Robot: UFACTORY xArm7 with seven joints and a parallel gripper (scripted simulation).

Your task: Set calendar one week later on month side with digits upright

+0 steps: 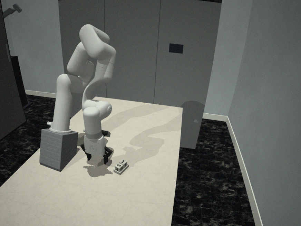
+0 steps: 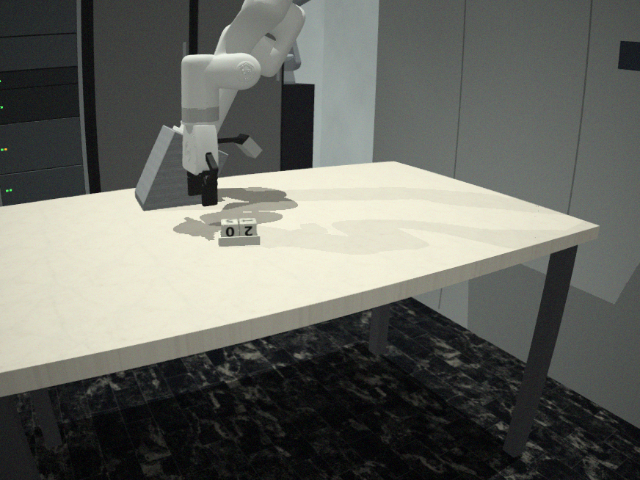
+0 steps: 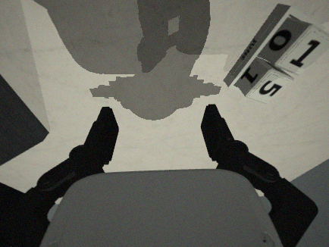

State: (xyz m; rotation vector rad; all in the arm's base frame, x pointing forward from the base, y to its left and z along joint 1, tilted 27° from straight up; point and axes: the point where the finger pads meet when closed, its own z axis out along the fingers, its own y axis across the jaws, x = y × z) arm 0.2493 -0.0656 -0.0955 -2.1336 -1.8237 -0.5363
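Right now my hand is 130 mm short of the digit cube, 40 mm above it and 30 mm to the right of it. Also, from my hand: tray: 120 mm ahead, 60 mm below, 20 mm to the left.
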